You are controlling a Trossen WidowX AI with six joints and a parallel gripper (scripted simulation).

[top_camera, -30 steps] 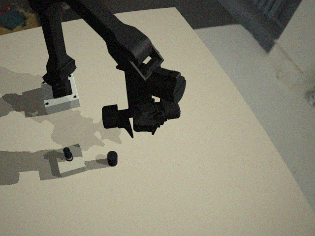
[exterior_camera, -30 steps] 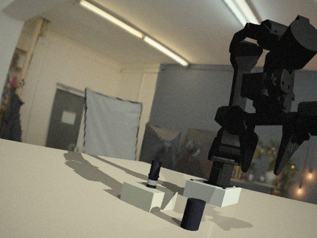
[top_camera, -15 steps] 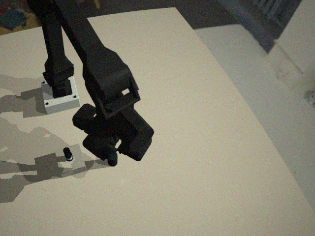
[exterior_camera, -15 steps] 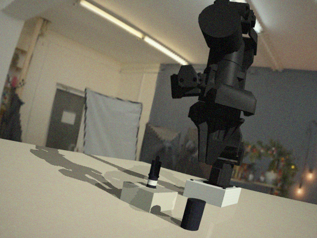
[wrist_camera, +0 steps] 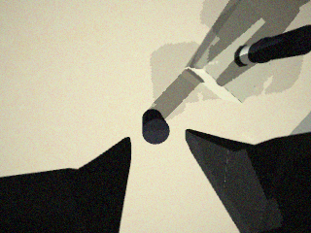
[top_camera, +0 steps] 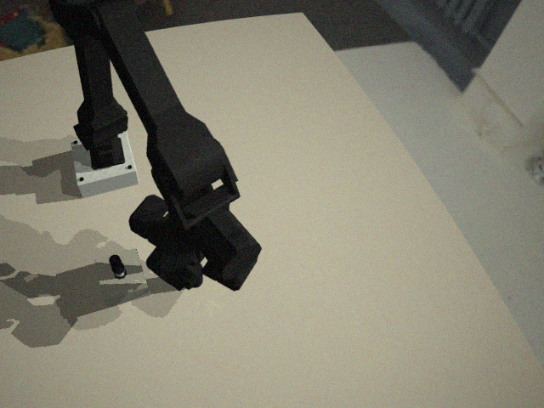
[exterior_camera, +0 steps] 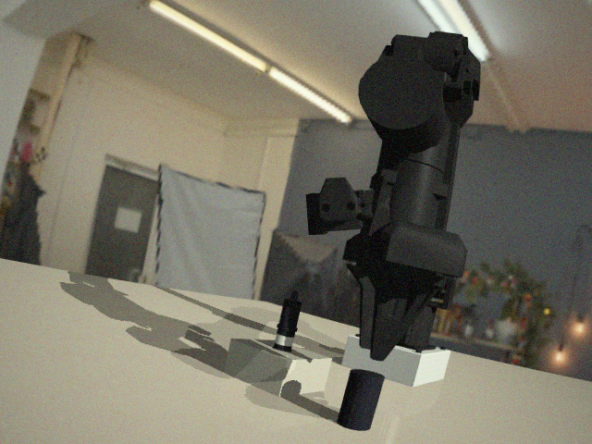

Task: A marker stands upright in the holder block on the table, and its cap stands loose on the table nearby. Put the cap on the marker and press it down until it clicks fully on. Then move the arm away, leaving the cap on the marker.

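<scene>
Right now my gripper tip is 4 cm above the marker cap. The rest, counted from my gripper tip: holder block: 12 cm to the right, 5 cm below, 3 cm behind.
</scene>
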